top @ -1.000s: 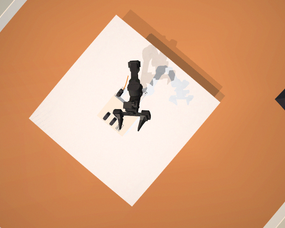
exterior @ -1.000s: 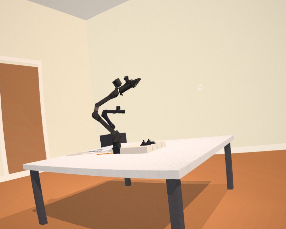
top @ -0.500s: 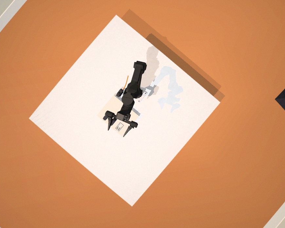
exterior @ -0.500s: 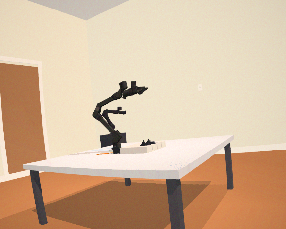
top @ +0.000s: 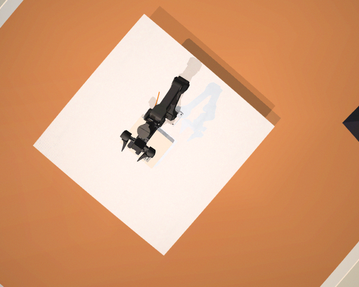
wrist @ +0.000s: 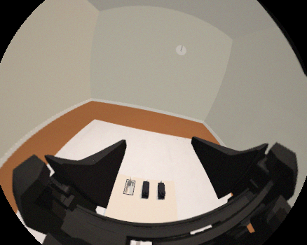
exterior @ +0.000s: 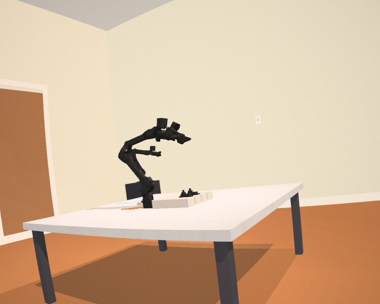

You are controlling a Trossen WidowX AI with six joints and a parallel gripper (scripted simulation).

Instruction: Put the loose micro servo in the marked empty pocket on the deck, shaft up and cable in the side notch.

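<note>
The cream deck lies 10 cm behind my gripper tip, 4 cm to the right of it and 36 cm below it.
</note>
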